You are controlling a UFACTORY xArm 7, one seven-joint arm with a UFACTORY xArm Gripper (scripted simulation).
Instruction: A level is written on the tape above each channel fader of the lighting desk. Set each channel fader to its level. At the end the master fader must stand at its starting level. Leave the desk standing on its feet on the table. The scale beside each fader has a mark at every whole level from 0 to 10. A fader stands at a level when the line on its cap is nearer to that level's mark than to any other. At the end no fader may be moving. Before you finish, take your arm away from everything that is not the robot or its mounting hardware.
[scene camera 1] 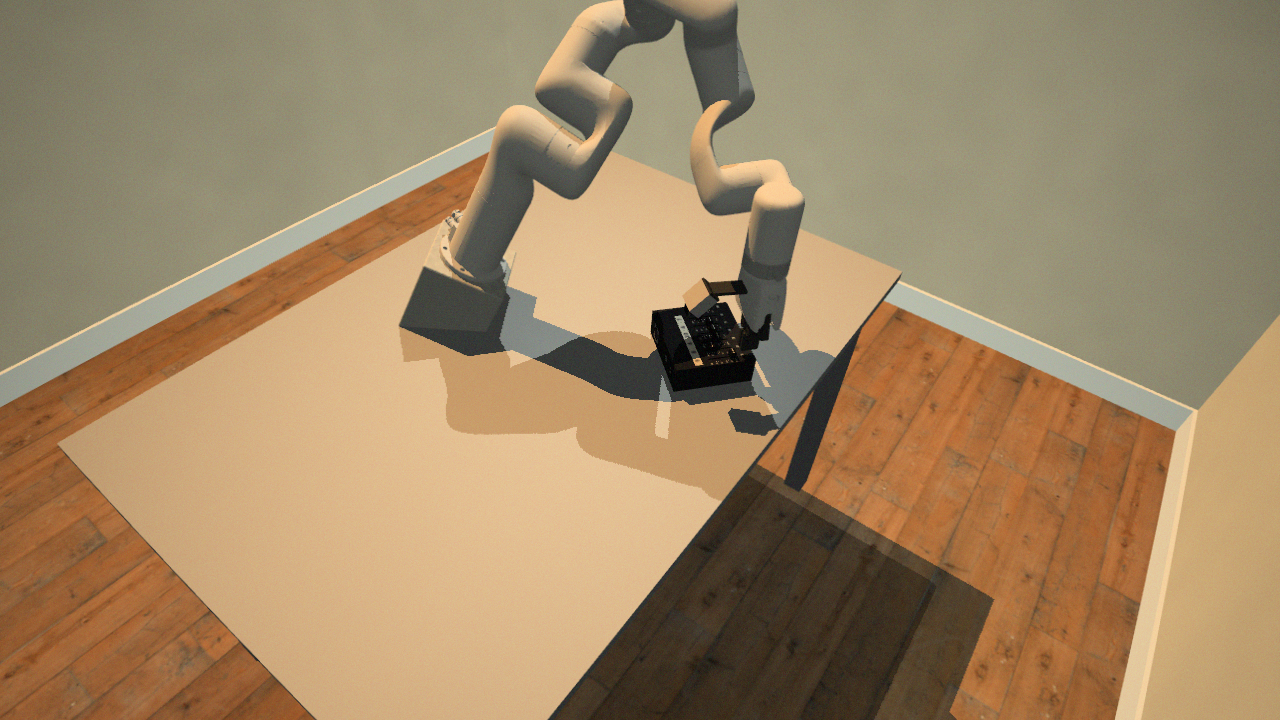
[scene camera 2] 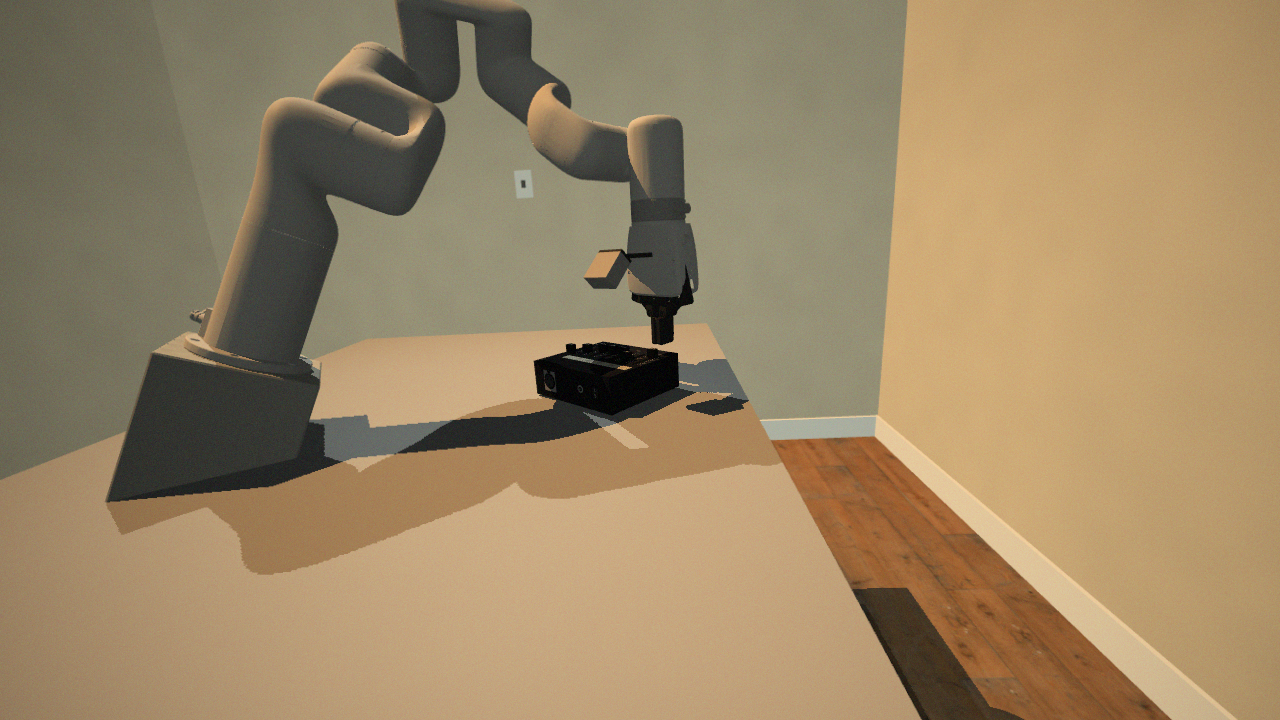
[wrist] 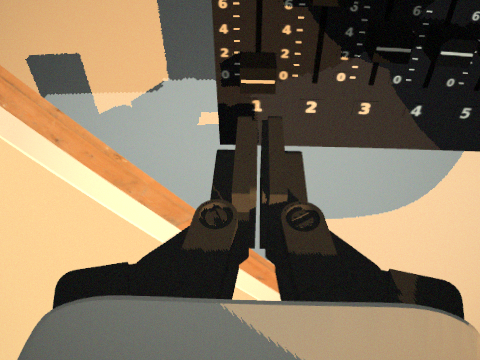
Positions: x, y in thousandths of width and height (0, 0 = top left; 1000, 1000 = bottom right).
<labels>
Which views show my gripper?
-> Scene camera 1, scene camera 2 and the wrist view: all of them.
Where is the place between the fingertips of my gripper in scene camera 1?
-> At 584, 483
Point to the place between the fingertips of my gripper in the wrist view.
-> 539, 407
</labels>
